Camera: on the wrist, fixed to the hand. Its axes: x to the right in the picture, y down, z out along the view.
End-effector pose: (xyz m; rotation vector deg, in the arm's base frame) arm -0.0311 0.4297 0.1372 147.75 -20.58 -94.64
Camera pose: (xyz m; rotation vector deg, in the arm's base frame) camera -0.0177 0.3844 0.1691 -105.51 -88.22 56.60
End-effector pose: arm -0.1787 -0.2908 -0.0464 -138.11 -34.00 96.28
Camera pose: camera -0.1444 -0.3359 -0.0406 -65.68 -111.88 41.09
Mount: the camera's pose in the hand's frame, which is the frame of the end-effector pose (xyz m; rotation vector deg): -0.0128 0.0473 -0.0291 -13.22 5.72 -91.13
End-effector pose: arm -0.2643 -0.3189 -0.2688 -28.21 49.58 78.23
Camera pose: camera -0.3170 -0.3407 -0.2685 -62.66 9.35 -2.90
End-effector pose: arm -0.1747 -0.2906 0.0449 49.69 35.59 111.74
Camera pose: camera -0.2172 -0.3270 0.0557 -2.02 42.94 32.20
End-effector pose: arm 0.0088 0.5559 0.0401 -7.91 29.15 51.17
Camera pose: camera -0.0451 0.5671 0.0252 -39.01 13.84 -35.78
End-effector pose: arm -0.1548 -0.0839 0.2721 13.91 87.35 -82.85
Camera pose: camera -0.1293 -0.0406 0.2452 68.01 -99.81 117.27
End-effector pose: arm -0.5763 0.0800 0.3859 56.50 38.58 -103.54
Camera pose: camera -0.5204 0.0894 0.3802 -11.01 -93.37 129.88
